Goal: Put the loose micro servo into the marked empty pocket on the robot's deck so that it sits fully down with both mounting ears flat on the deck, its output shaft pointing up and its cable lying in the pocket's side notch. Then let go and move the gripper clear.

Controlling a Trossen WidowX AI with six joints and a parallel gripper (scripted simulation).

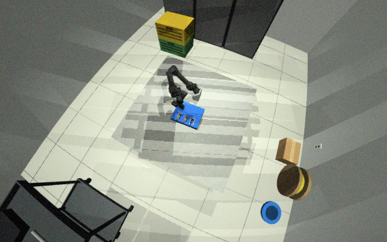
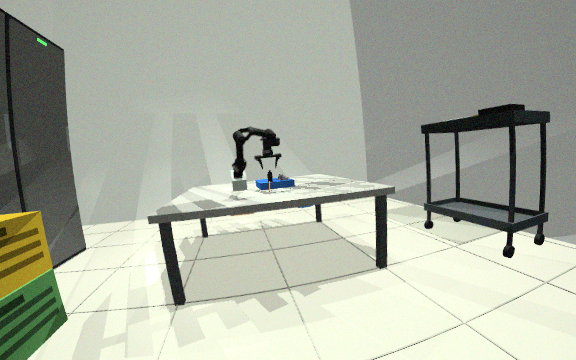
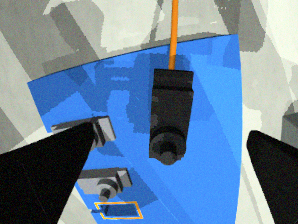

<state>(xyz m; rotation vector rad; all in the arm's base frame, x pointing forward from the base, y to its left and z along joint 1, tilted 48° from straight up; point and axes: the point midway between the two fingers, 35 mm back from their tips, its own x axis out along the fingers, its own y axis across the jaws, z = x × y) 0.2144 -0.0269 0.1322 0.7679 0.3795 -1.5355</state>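
Now: the blue deck 110 mm to the left of my gripper tip and 120 mm below it.
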